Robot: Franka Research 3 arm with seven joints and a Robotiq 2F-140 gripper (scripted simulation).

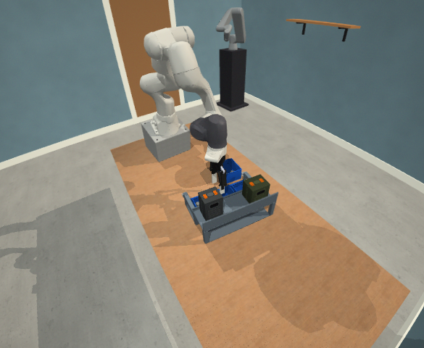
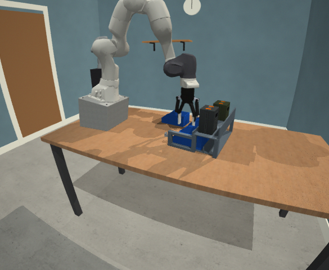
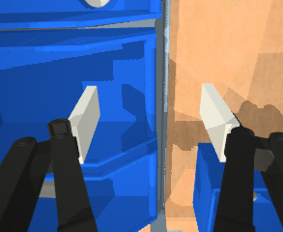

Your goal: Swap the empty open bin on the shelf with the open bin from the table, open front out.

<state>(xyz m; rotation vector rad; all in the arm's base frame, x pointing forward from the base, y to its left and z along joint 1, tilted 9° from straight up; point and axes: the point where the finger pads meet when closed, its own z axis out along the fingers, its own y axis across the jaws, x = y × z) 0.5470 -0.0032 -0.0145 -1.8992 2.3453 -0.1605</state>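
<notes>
Now: hand 70 mm above the shelf lip and 20 mm past it. The rest, counted from my hand: black box (150 mm to the right, 140 mm ahead, 80 mm above); green box (200 mm ahead, 70 mm to the left, 70 mm above).
</notes>
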